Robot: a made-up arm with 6 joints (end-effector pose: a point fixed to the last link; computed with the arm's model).
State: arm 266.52 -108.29 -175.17 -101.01 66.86 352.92
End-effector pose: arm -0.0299 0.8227 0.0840 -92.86 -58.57 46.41
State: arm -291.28 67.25 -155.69 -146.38 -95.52 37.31
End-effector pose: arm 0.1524 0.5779 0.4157 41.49 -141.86 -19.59
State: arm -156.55 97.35 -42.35 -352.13 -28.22 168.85
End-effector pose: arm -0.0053 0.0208 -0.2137 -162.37 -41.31 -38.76
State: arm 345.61 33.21 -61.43 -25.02 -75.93 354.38
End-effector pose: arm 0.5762 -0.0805 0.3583 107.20 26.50 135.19
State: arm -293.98 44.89 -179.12 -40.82 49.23 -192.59
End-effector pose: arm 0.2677 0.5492 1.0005 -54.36 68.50 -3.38
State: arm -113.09 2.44 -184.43 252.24 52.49 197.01
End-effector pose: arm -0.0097 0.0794 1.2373 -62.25 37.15 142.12
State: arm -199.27 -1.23 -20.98 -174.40 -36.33 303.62
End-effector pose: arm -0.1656 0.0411 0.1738 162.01 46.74 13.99
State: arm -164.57 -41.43 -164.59 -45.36 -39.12 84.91
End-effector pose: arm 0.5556 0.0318 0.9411 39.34 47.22 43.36
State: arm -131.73 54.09 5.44 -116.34 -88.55 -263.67
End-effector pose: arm 0.1024 -0.0676 0.2839 -0.69 70.62 -47.07
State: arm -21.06 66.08 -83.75 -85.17 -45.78 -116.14
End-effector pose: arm 0.5433 -0.0300 0.0334 -9.35 137.63 44.74
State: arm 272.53 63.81 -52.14 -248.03 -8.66 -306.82
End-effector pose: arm -0.1047 -0.2140 -0.1086 -96.25 -132.98 -9.49
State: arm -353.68 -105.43 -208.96 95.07 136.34 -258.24
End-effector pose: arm -0.5093 0.1110 -0.0247 -61.40 -53.40 -128.91
